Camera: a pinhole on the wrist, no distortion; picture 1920 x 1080 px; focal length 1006.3 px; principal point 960.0 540.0 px. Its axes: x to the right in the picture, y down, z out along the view. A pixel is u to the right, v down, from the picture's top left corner.
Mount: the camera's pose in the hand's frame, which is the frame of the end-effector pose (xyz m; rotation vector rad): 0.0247 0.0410 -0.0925 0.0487 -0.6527 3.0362
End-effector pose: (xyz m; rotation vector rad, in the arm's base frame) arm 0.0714 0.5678 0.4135 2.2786 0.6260 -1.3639
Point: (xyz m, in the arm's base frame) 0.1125 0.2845 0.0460
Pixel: outside the picture
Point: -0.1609 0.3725 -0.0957
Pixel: 470 211
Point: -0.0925 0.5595 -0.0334
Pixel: 309 502
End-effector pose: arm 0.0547 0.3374 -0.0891 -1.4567 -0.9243 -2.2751
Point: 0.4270 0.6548 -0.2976
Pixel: 1669 435
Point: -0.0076 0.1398 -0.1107
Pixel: behind the camera
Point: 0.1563 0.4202 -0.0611
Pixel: 1165 280
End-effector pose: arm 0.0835 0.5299 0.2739 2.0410 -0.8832 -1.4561
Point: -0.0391 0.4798 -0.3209
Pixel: 284 881
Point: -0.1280 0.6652 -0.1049
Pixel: 837 824
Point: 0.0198 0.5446 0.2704
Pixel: 1300 374
